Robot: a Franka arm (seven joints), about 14 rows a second.
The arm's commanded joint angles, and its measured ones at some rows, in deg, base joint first. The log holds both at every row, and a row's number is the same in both.
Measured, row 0:
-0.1, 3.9, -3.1, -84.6, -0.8, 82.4, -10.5
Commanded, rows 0 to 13:
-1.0, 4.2, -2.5, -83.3, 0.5, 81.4, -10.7
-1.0, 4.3, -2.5, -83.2, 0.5, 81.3, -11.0
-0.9, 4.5, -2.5, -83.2, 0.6, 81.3, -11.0
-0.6, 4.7, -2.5, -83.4, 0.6, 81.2, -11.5
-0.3, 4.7, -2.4, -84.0, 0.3, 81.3, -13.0
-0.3, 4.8, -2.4, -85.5, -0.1, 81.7, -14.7
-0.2, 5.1, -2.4, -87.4, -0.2, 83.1, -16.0
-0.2, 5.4, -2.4, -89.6, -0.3, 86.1, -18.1
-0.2, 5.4, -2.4, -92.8, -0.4, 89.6, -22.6
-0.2, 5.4, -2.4, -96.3, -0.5, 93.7, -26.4
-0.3, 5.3, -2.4, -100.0, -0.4, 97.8, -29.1
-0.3, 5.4, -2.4, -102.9, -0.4, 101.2, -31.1
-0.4, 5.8, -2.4, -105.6, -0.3, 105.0, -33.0
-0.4, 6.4, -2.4, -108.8, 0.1, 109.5, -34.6
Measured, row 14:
0.0, 7.2, -2.5, -102.9, -0.4, 103.4, -30.8
